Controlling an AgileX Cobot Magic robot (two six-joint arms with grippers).
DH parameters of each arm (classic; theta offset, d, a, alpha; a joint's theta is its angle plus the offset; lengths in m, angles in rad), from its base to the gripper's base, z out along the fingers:
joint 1: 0 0.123 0 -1.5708
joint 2: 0.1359 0 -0.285 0
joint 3: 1.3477 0 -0.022 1.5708
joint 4: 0 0.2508 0 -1.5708
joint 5: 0 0 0.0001 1.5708
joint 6: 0 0.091 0 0
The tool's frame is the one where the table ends.
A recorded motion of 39 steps. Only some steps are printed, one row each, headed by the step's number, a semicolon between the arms.
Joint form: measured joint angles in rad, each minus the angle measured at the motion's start. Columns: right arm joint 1, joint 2, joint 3, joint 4, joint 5, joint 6; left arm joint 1, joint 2, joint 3, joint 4, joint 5, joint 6.
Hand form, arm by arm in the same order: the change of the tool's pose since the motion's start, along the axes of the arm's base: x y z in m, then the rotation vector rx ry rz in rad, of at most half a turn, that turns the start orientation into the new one. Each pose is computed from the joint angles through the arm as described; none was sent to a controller.
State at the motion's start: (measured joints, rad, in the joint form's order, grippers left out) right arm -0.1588 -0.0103 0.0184 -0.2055 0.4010 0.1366; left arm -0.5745 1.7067 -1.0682 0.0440 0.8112 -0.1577
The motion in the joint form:
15: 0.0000 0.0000 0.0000 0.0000 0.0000 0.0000; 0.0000 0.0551 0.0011 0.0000 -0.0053 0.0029
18: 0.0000 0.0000 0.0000 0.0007 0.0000 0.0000; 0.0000 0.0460 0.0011 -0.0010 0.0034 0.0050
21: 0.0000 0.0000 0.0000 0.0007 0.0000 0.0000; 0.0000 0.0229 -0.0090 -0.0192 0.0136 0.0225
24: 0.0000 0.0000 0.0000 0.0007 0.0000 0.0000; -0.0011 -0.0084 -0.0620 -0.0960 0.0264 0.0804
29: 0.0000 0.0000 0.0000 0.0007 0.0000 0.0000; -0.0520 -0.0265 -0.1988 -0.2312 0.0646 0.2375
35: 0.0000 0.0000 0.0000 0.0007 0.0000 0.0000; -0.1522 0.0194 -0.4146 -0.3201 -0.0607 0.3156
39: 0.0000 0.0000 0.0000 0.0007 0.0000 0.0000; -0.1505 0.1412 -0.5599 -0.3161 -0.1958 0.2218
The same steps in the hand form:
15: 0.0000 0.0000 0.0000 0.0000 0.0000 0.0000; 0.0032 -0.0021 -0.0179 0.0280 0.0426 -0.0030
18: 0.0000 0.0000 0.0000 0.0007 -0.0001 0.0001; 0.0020 -0.0014 -0.0151 0.0277 0.0424 -0.0042
21: 0.0000 0.0000 0.0000 0.0007 -0.0001 0.0001; 0.0012 -0.0022 -0.0055 0.0054 0.0299 -0.0115
24: 0.0000 0.0000 0.0000 0.0007 -0.0001 0.0001; 0.0038 -0.0106 0.0177 -0.0787 -0.0017 -0.0321
29: 0.0000 0.0000 0.0000 0.0007 -0.0001 0.0001; 0.0029 -0.0423 0.0603 -0.2159 -0.0622 -0.1854
35: 0.0000 0.0000 0.0000 0.0007 -0.0001 0.0001; 0.0092 -0.0997 0.1134 -0.4218 -0.2825 -0.3179
39: 0.0000 0.0000 0.0000 0.0007 -0.0001 0.0001; 0.0440 -0.1259 0.1167 -0.5253 -0.3905 -0.2120

